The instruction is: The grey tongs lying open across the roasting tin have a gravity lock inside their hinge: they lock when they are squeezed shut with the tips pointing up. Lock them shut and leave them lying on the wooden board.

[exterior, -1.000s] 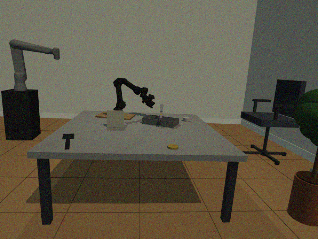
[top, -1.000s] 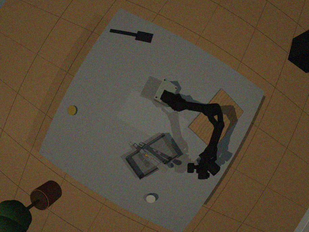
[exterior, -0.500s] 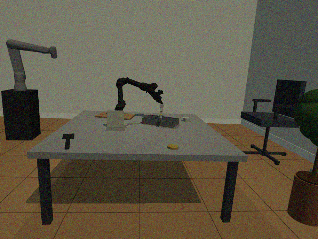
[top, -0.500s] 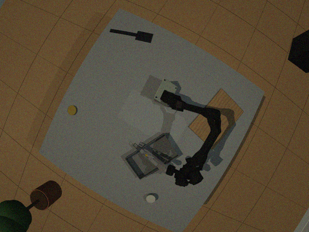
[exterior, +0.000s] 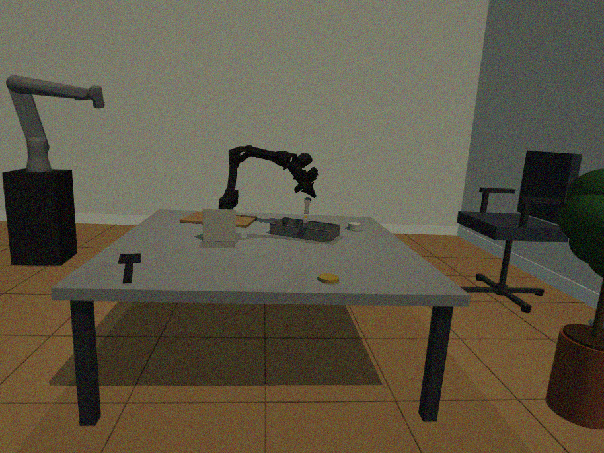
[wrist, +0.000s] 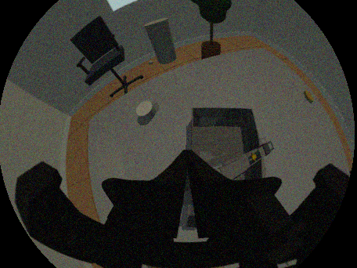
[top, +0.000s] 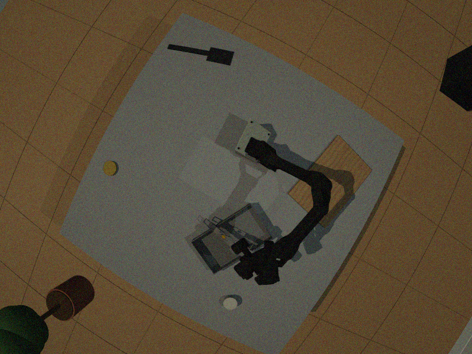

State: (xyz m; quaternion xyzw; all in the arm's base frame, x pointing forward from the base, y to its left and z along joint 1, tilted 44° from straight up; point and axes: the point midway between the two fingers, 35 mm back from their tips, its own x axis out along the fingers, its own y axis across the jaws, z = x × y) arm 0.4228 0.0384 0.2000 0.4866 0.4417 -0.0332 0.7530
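Now: the roasting tin 150 mm below my gripper tip, 70 mm to the right of it and 60 mm behind it. The rest, counted from my gripper tip: wooden board: 470 mm behind, 230 mm to the left, 170 mm below; yellow disc: 720 mm to the right, 170 mm below, 90 mm behind; white disc: 230 mm ahead, 160 mm below, 60 mm to the left.
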